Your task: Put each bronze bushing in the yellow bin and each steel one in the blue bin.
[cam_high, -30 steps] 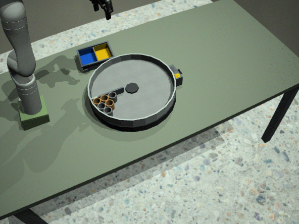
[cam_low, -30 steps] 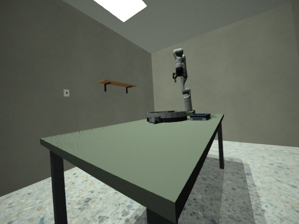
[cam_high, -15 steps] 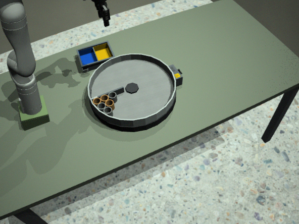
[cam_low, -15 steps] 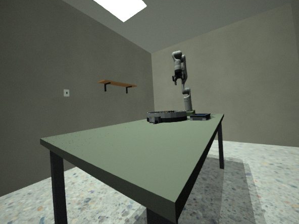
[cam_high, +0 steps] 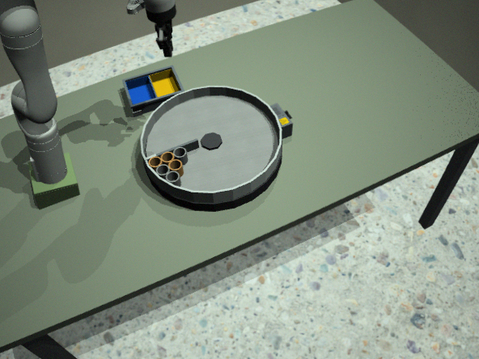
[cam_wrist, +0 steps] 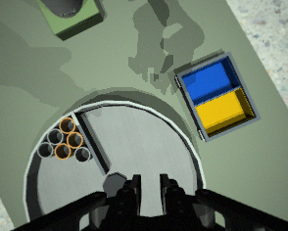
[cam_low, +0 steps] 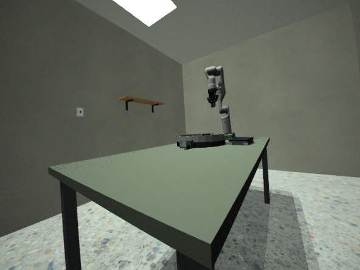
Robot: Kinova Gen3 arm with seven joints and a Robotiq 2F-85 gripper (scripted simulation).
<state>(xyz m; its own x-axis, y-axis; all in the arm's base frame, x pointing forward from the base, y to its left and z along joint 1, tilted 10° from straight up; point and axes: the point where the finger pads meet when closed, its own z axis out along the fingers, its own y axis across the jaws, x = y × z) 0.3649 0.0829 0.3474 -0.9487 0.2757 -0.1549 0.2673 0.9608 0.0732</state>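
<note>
The turntable is 7 cm ahead of my hand, 11 cm to the right of it and 29 cm below it.
</note>
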